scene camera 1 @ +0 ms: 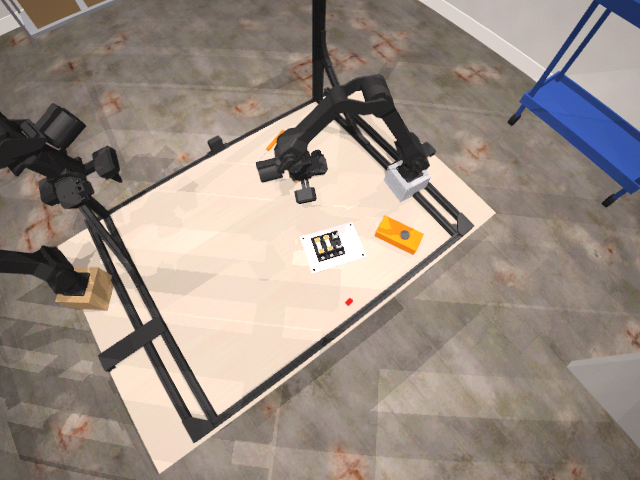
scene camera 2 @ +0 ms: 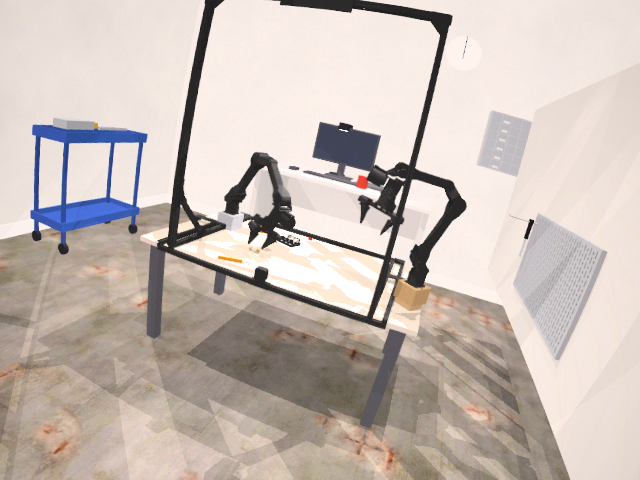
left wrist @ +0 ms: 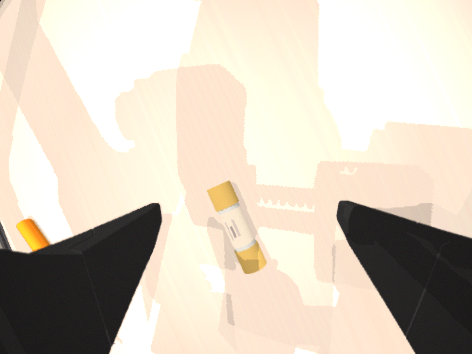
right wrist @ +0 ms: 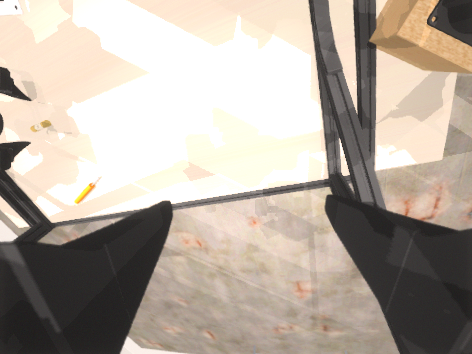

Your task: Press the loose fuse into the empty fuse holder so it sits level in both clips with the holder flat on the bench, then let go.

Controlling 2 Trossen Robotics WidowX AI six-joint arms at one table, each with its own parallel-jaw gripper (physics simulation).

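Frame: origin at the left arm's base, x right, y back, z down, level; centimetres.
Where they show: left gripper, fingertip midpoint: [scene camera 1: 305, 178] [scene camera 2: 254, 246] [left wrist: 250, 210] [right wrist: 29, 121]; right gripper, fingertip midpoint: [scene camera 1: 105, 188] [scene camera 2: 370, 229] [right wrist: 249, 204]; left arm's base at its link origin: [scene camera 1: 409, 171] [scene camera 2: 231, 212]; right arm's base at its link origin: [scene camera 1: 76, 284] [scene camera 2: 414, 284].
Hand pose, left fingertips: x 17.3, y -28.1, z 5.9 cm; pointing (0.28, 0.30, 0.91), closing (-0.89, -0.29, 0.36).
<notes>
Things, the pixels of their top centre, and the offset from my left fingertips. "*": a spot on its surface instead.
- loose fuse at its top centre: [left wrist: 232, 230] [right wrist: 37, 127] [scene camera 2: 254, 248] dx +1.4, dy -0.9, dz +0.3 cm
- black fuse holder at its top centre: [scene camera 1: 333, 242] [scene camera 2: 289, 236] dx -25.0, dy -4.2, dz -1.8 cm
- white plate at a spot on its surface: [scene camera 1: 355, 240] * dx -26.6, dy +2.9, dz +1.6 cm
- orange block at its top centre: [scene camera 1: 400, 232] dx -32.0, dy +15.1, dz -1.6 cm
- orange screwdriver at its top centre: [left wrist: 58, 285] [right wrist: 85, 191] [scene camera 1: 272, 142] [scene camera 2: 234, 258] dx +19.2, dy -2.8, dz +0.4 cm
- small red block at its top centre: [scene camera 1: 348, 300] [scene camera 2: 310, 238] dx -41.5, dy -8.9, dz +0.9 cm
The loose fuse [left wrist: 237, 227] [right wrist: 41, 126] [scene camera 2: 254, 249], cream with gold end caps, lies slanted on the bench. My left gripper [left wrist: 250, 210] [scene camera 2: 258, 244] [right wrist: 29, 121] is open above it, with the fuse between the fingertips in the left wrist view and not gripped. In scene camera 1 the left arm mostly hides the fuse. The black fuse holder [scene camera 1: 337, 240] [scene camera 2: 289, 240] is on a white plate [scene camera 1: 355, 240]. Two fuses sit in it, and its position at the picture's right is empty. My right gripper [right wrist: 249, 204] [scene camera 2: 372, 227] is open and empty, raised near the table's far-left side in scene camera 1.
An orange block [scene camera 1: 391, 236] with a grey knob lies right of the plate in scene camera 1. An orange screwdriver [scene camera 1: 275, 140] [scene camera 2: 229, 258] [left wrist: 33, 235] [right wrist: 85, 193] lies near the table edge. A small red block [scene camera 1: 348, 301] [scene camera 2: 310, 238] lies near the opposite edge. Black frame rails [scene camera 2: 289, 290] border the table.
</notes>
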